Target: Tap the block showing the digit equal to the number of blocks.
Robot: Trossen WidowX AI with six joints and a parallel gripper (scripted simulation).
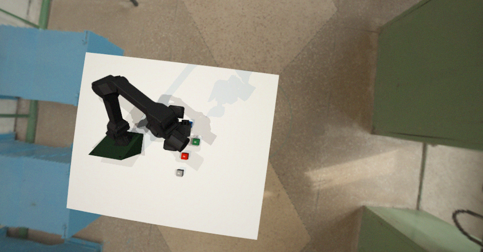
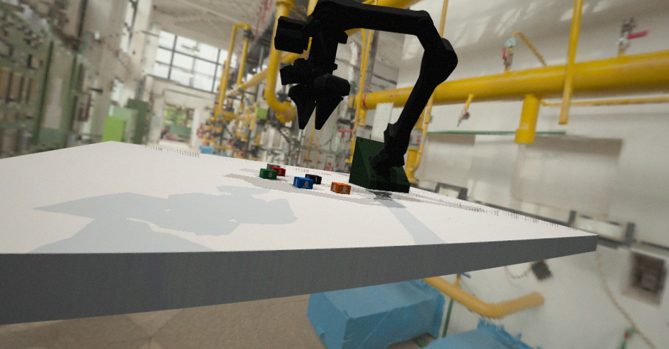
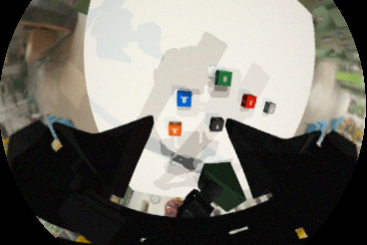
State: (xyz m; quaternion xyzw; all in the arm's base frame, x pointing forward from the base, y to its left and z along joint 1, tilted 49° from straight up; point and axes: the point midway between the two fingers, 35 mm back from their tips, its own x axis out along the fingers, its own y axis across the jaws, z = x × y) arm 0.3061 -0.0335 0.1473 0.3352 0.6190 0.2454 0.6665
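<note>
The blue block lies 10 mm to the left of my gripper tip and 110 mm below it. Round my gripper tip: orange block 90 mm behind, 40 mm to the left, 110 mm below; then green block 40 mm ahead, 80 mm to the right, 110 mm below; then black block 80 mm behind, 80 mm to the right, 110 mm below.
</note>
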